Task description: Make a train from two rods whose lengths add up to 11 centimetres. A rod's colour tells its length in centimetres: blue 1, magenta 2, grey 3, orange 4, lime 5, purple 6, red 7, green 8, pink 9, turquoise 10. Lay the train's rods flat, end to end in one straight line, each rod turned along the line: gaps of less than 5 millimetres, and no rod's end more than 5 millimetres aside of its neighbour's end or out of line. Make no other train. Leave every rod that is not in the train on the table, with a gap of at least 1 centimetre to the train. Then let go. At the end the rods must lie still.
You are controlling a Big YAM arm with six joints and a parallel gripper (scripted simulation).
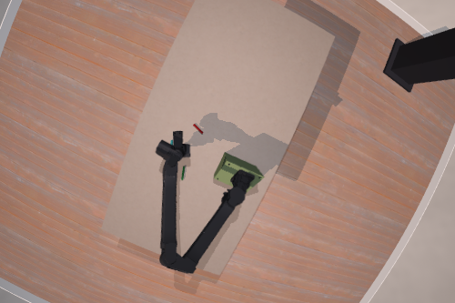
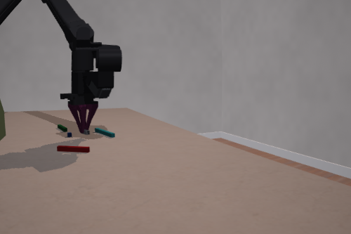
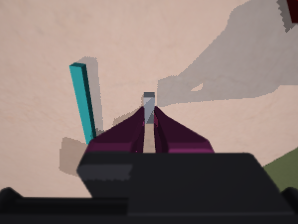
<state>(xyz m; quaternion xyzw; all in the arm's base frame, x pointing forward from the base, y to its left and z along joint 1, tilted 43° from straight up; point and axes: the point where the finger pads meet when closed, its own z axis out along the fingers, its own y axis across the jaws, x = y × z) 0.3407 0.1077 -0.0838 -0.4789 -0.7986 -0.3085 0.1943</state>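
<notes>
The blue rod lies 40 mm behind my hand, 30 mm to the left of it and 20 mm below it. Round my hand: magenta rod (120 mm to the left, 20 mm below); then grey rod (10 mm to the right, 10 mm below); then turquoise rod (60 mm ahead, 40 mm to the left, 20 mm below).
</notes>
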